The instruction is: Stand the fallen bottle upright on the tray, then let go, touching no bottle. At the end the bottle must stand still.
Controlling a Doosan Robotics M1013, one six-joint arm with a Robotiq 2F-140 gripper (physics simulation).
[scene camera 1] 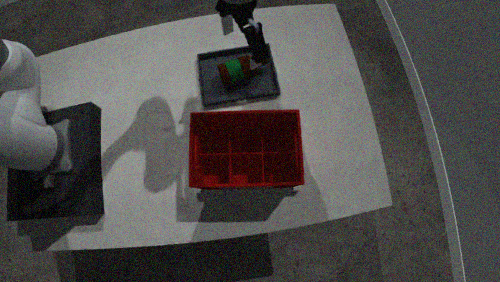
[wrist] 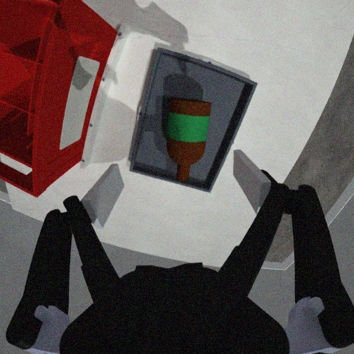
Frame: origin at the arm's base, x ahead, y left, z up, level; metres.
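Where they show: gripper, fingertip midpoint: (scene camera 1: 241, 48); arm's base, link origin: (scene camera 1: 51, 150).
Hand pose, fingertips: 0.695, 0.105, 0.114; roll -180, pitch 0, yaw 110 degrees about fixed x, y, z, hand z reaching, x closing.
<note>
Things, the pixels of their centre, and the offset from my fingertips, as dx, dy, dz. "spot": a spot on its surface instead. Level surfaces: height alone.
- fallen bottle, body centre: (scene camera 1: 243, 67) +0.007, +0.018, -0.142
- dark grey tray, surface spot: (scene camera 1: 262, 86) spot: +0.055, -0.045, -0.179
- red crate, body centre: (scene camera 1: 246, 153) -0.050, -0.265, -0.096
- white table, surface height: dz -0.184
The fallen bottle (scene camera 1: 234, 71) (wrist: 188, 128), brown with a green band, lies on its side in the dark grey tray (scene camera 1: 262, 86) (wrist: 220, 95). In the wrist view its neck points toward the gripper side of the picture, near the tray's short wall. My gripper (scene camera 1: 242, 45) (wrist: 175, 168) is open and empty, with its fingers wide apart above the tray's neck-side end. In the scene view one finger covers the tray's back right part and hides part of the bottle's neck. The exact height of the fingertips above the bottle is hard to tell.
A red crate (scene camera 1: 245, 112) (wrist: 105, 47) with compartments stands beside the tray, in front of it in the scene view. The robot's dark base block (scene camera 1: 85, 150) stands at the left of the white table (scene camera 1: 340, 100) (wrist: 280, 45).
</note>
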